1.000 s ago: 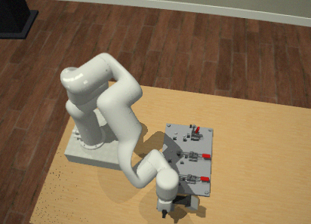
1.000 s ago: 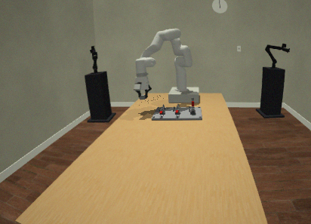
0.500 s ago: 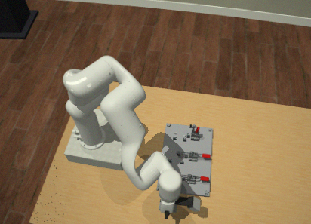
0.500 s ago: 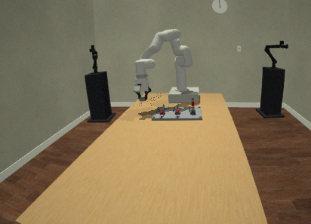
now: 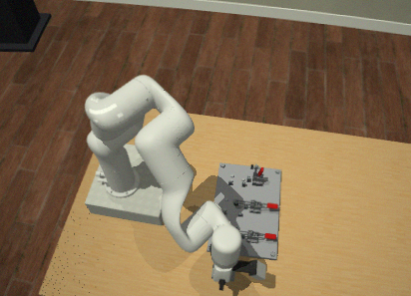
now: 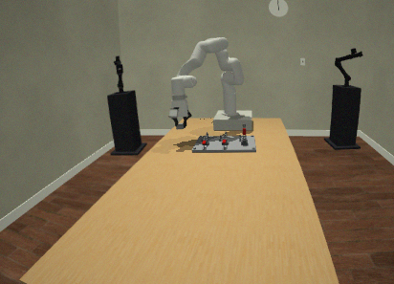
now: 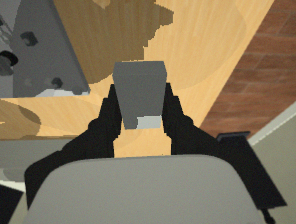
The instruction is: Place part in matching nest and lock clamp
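Right now my hand is 10 mm above the grey block part. Also, from my hand: grey fixture plate 70 mm ahead, 260 mm to the left, 100 mm below.
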